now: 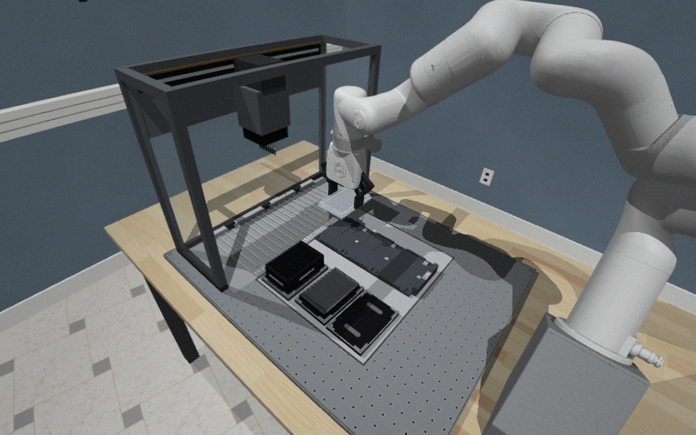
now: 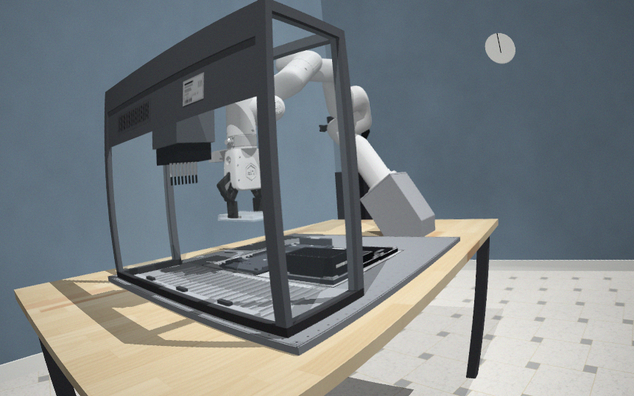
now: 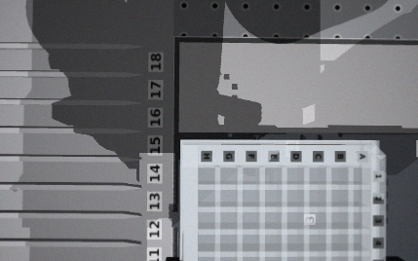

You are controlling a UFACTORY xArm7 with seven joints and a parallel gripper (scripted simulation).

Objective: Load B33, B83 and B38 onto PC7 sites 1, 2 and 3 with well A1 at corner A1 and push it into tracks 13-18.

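The carrier PC7 is 110 mm behind my hand, 20 mm to the right of it and 120 mm below it. Also, from my hand: 96-well plate B38 (10 mm below); then nest S3 (40 mm behind, 190 mm to the left, 130 mm below); then white corner mark (180 mm behind, 100 mm to the left, 130 mm below).
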